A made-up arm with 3 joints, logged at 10 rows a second.
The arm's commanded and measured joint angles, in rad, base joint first. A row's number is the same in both.
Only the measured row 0 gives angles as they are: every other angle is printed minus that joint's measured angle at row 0.
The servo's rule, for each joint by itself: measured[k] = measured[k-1] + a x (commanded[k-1-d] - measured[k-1]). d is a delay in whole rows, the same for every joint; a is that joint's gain. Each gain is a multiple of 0.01, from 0.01 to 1. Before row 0 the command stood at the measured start. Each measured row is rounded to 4 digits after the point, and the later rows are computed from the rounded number. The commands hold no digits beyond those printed.
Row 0, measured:
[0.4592 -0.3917 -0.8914]
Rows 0 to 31, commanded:
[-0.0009 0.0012 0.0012]
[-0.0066 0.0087 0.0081]
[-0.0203 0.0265 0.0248]
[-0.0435 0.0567 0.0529]
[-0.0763 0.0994 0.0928]
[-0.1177 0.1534 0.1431]
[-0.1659 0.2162 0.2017]
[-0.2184 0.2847 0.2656]
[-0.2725 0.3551 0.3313]
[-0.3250 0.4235 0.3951]
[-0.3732 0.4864 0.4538]
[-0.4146 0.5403 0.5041]
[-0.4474 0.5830 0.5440]
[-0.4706 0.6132 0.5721]
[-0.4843 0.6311 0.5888]
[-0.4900 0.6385 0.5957]
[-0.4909 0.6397 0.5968]
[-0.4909 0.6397 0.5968]
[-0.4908 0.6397 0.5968]
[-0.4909 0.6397 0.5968]
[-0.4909 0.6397 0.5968]
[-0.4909 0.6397 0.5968]
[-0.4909 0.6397 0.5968]
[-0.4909 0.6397 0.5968]
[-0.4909 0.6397 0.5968]
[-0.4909 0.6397 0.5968]
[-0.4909 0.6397 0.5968]
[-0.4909 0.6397 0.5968]
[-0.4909 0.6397 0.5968]
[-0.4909 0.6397 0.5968]
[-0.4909 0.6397 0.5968]
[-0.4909 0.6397 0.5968]
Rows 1 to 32, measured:
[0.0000 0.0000 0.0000]
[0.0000 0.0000 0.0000]
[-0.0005 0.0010 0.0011]
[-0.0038 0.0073 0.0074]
[-0.0127 0.0230 0.0231]
[-0.0293 0.0506 0.0499]
[-0.0547 0.0906 0.0885]
[-0.0887 0.1421 0.1376]
[-0.1304 0.2029 0.1953]
[-0.1779 0.2700 0.2586]
[-0.2290 0.3398 0.3240]
[-0.2808 0.4084 0.3880]
[-0.3307 0.4724 0.4472]
[-0.3760 0.5281 0.4984]
[-0.4146 0.5731 0.5394]
[-0.4448 0.6060 0.5688]
[-0.4661 0.6266 0.5868]
[-0.4790 0.6364 0.5948]
[-0.4854 0.6391 0.5966]
[-0.4884 0.6396 0.5968]
[-0.4897 0.6397 0.5968]
[-0.4903 0.6397 0.5968]
[-0.4906 0.6397 0.5968]
[-0.4908 0.6397 0.5968]
[-0.4909 0.6397 0.5968]
[-0.4909 0.6397 0.5968]
[-0.4909 0.6397 0.5968]
[-0.4909 0.6397 0.5968]
[-0.4909 0.6397 0.5968]
[-0.4909 0.6397 0.5968]
[-0.4909 0.6397 0.5968]
[-0.4909 0.6397 0.5968]
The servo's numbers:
d 2
a 0.54 0.82 0.90

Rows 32 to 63, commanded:
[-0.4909 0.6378 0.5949]
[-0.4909 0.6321 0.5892]
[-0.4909 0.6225 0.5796]
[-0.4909 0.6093 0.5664]
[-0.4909 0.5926 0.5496]
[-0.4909 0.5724 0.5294]
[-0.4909 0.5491 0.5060]
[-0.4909 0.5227 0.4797]
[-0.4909 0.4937 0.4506]
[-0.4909 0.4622 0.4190]
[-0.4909 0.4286 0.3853]
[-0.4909 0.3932 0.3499]
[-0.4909 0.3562 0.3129]
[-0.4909 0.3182 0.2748]
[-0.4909 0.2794 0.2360]
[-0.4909 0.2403 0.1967]
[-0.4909 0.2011 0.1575]
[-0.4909 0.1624 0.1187]
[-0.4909 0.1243 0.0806]
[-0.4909 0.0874 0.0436]
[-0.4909 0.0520 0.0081]
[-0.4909 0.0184 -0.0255]
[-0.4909 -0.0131 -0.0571]
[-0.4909 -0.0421 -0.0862]
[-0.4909 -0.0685 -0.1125]
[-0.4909 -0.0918 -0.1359]
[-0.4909 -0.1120 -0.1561]
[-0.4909 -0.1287 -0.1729]
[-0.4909 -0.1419 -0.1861]
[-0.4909 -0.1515 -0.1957]
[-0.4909 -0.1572 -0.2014]
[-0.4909 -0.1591 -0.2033]
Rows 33 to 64, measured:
[-0.4909 0.6397 0.5968]
[-0.4909 0.6397 0.5968]
[-0.4909 0.6381 0.5951]
[-0.4909 0.6332 0.5898]
[-0.4909 0.6244 0.5806]
[-0.4909 0.6120 0.5678]
[-0.4909 0.5961 0.5514]
[-0.4909 0.5767 0.5316]
[-0.4909 0.5541 0.5086]
[-0.4909 0.5284 0.4826]
[-0.4909 0.4999 0.4538]
[-0.4909 0.4690 0.4225]
[-0.4909 0.4359 0.3890]
[-0.4909 0.4009 0.3538]
[-0.4909 0.3642 0.3170]
[-0.4909 0.3265 0.2790]
[-0.4909 0.2879 0.2403]
[-0.4909 0.2489 0.2011]
[-0.4909 0.2097 0.1619]
[-0.4909 0.1709 0.1230]
[-0.4909 0.1327 0.0848]
[-0.4909 0.0956 0.0477]
[-0.4909 0.0598 0.0121]
[-0.4909 0.0259 -0.0217]
[-0.4909 -0.0061 -0.0536]
[-0.4909 -0.0356 -0.0829]
[-0.4909 -0.0626 -0.1095]
[-0.4909 -0.0865 -0.1333]
[-0.4909 -0.1074 -0.1538]
[-0.4909 -0.1249 -0.1710]
[-0.4909 -0.1388 -0.1846]
[-0.4909 -0.1492 -0.1946]

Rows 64 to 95, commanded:
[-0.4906 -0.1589 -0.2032]
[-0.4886 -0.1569 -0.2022]
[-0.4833 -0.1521 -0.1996]
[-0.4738 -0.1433 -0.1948]
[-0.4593 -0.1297 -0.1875]
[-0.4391 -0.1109 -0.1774]
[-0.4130 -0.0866 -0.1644]
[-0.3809 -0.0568 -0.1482]
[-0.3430 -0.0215 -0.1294]
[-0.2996 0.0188 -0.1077]
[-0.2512 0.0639 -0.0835]
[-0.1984 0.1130 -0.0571]
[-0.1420 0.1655 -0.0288]
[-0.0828 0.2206 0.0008]
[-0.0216 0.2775 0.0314]
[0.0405 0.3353 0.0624]
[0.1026 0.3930 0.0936]
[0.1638 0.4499 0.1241]
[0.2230 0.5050 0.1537]
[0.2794 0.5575 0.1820]
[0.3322 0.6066 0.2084]
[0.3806 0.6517 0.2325]
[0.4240 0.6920 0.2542]
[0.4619 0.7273 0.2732]
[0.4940 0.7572 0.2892]
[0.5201 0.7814 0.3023]
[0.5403 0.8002 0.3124]
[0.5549 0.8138 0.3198]
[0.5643 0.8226 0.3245]
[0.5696 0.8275 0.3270]
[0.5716 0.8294 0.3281]
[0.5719 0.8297 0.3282]
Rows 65 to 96, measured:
[-0.4909 -0.1558 -0.2007]
[-0.4909 -0.1585 -0.2030]
[-0.4907 -0.1588 -0.2032]
[-0.4896 -0.1572 -0.2023]
[-0.4862 -0.1530 -0.1999]
[-0.4795 -0.1450 -0.1953]
[-0.4686 -0.1325 -0.1883]
[-0.4527 -0.1148 -0.1785]
[-0.4313 -0.0917 -0.1658]
[-0.4041 -0.0631 -0.1500]
[-0.3711 -0.0290 -0.1315]
[-0.3325 0.0102 -0.1101]
[-0.2886 0.0542 -0.0862]
[-0.2399 0.1024 -0.0600]
[-0.1870 0.1541 -0.0319]
[-0.1307 0.2086 -0.0025]
[-0.0718 0.2651 0.0280]
[-0.0112 0.3227 0.0590]
[0.0503 0.3803 0.0901]
[0.1116 0.4374 0.1207]
[0.1718 0.4928 0.1504]
[0.2299 0.5459 0.1788]
[0.2851 0.5957 0.2054]
[0.3367 0.6416 0.2298]
[0.3838 0.6829 0.2518]
[0.4260 0.7193 0.2711]
[0.4627 0.7504 0.2874]
[0.4937 0.7758 0.3008]
[0.5189 0.7958 0.3112]
[0.5383 0.8106 0.3189]
[0.5523 0.8204 0.3239]
[0.5616 0.8262 0.3267]

